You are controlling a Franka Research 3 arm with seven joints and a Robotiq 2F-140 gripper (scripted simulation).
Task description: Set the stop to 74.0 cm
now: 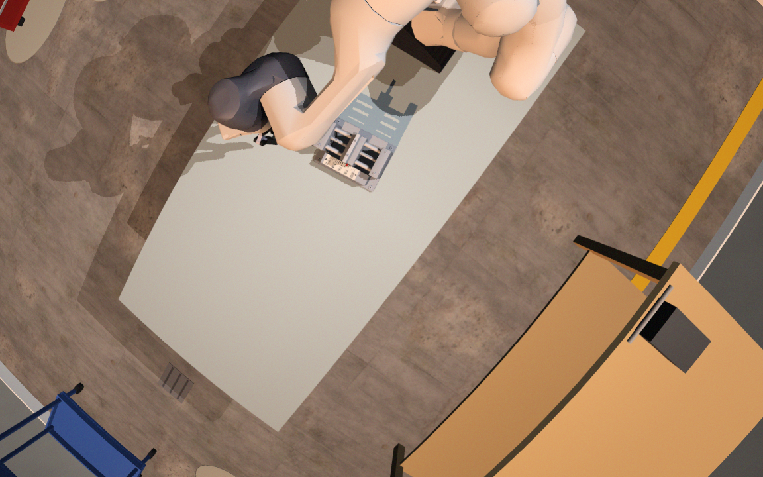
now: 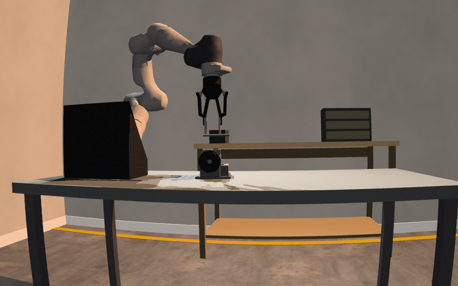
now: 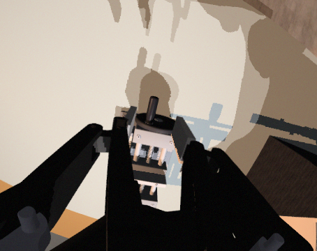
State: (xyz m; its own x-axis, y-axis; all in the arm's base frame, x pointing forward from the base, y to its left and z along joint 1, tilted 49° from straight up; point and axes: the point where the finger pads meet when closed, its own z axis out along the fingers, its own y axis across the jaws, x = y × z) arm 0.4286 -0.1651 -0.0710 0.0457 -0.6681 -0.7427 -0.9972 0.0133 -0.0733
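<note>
Now: the black handwheel 20 mm to the left of my hand and 120 mm below it.
</note>
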